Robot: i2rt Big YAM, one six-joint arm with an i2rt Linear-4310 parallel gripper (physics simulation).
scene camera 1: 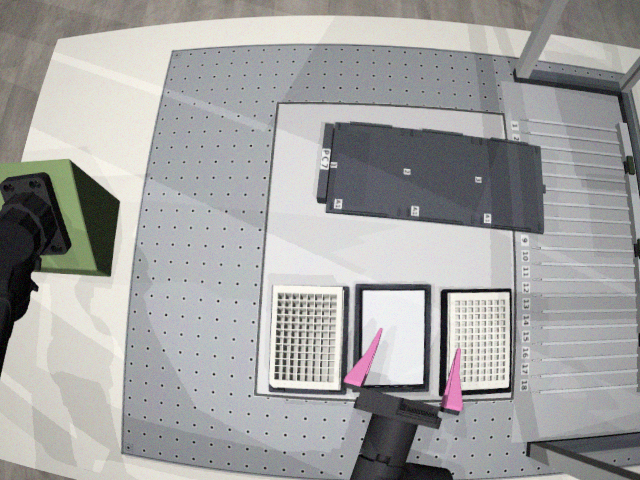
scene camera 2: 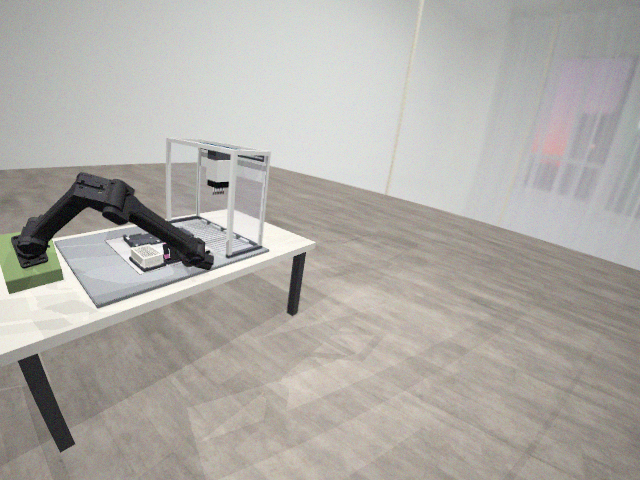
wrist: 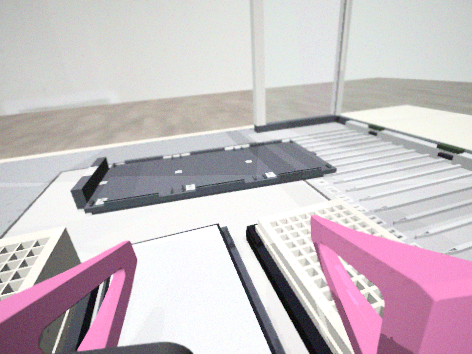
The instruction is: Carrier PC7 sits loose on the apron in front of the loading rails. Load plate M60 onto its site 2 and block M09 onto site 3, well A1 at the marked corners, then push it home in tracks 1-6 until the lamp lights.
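Frame: origin at the arm's base, x ahead, y left, z up, level; centimetres.
Seen in the pictures: gripper, between the fingertips: (scene camera 1: 420, 338) (wrist: 221, 238); arm's base, origin of its link: (scene camera 1: 37, 213) (scene camera 2: 29, 250).
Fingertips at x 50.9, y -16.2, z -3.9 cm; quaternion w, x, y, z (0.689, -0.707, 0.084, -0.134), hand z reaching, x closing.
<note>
Pixels of each thing's top centre, then the offset from my fingertips to it.
- Carrier PC7, centre of its top: (scene camera 1: 441, 170) (wrist: 209, 154) (scene camera 2: 159, 232) dy +22.4, dx +4.6, dz -3.3 cm
- tall cream grid block, centre of its top: (scene camera 1: 305, 337) (scene camera 2: 146, 251) dy +0.7, dx -13.6, dz -0.9 cm
- lower cream grid plate, centre of its top: (wrist: 349, 253) (scene camera 1: 480, 340) dy -0.6, dx +8.4, dz -3.7 cm
- middle dark-rimmed holder, centre of its top: (wrist: 175, 297) (scene camera 1: 393, 337) dy +0.5, dx -3.0, dz -3.7 cm
- pipetting head, centre of its top: (scene camera 2: 220, 159) dy +11.0, dx +32.3, dz +33.9 cm
Carrier PC7 (scene camera 1: 439, 180) (scene camera 2: 142, 238) (wrist: 215, 172) is dark grey and lies slightly askew on the pale apron (scene camera 1: 310, 248). Its right end reaches the front of the loading rails (scene camera 1: 589, 295), beside tracks 3 to 8. Its sites 1, 2 and 3 are bare; A1 marks are along its near edge. A tall cream grid block (scene camera 1: 307, 335) (scene camera 2: 146, 255) is at the apron's near left, a lower cream grid plate (scene camera 1: 479, 341) (wrist: 300, 245) at the near right. No M60 or M09 label is readable. My gripper (scene camera 1: 419, 339) (wrist: 221, 238) is open and empty above the middle holder.
The middle dark-rimmed holder (scene camera 1: 358, 335) has a flat white inside. A gantry frame (scene camera 2: 232, 206) stands over the rails, with a pipetting head (scene camera 2: 217, 170) hanging inside. The green arm base (scene camera 1: 87, 217) (scene camera 2: 36, 279) stands at the left.
</note>
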